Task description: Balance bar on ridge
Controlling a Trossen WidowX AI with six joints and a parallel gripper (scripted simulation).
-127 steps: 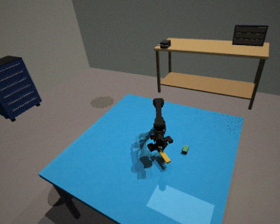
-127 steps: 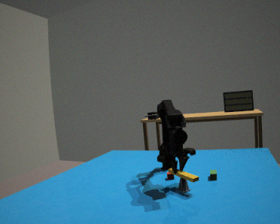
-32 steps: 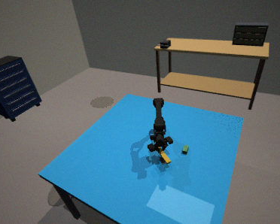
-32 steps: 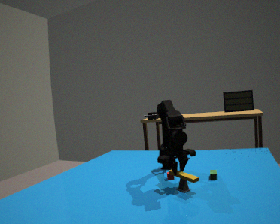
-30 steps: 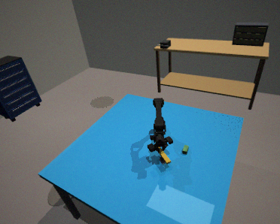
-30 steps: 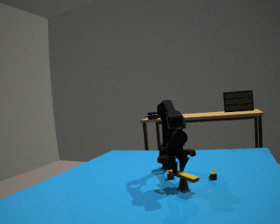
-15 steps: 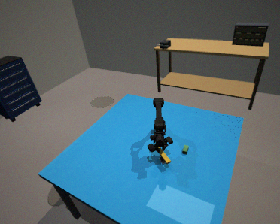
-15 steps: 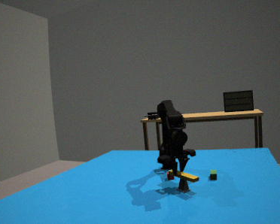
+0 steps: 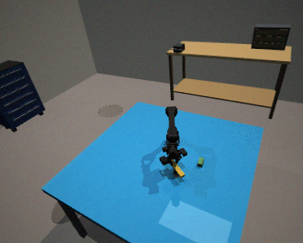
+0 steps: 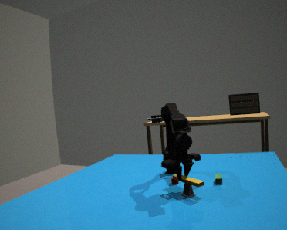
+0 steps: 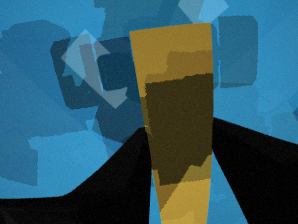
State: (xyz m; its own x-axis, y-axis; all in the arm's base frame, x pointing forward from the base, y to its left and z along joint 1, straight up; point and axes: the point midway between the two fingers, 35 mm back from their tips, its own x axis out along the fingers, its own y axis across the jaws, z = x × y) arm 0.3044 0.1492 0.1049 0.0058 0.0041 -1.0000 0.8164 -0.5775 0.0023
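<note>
Right now the yellow bar is 3 cm to the left of my gripper tip and 2 cm ahead of it. The rest, counted from my gripper tip: small red block 12 cm behind, 8 cm to the right, 5 cm below; then green block 15 cm to the left, 15 cm behind, 5 cm below.
</note>
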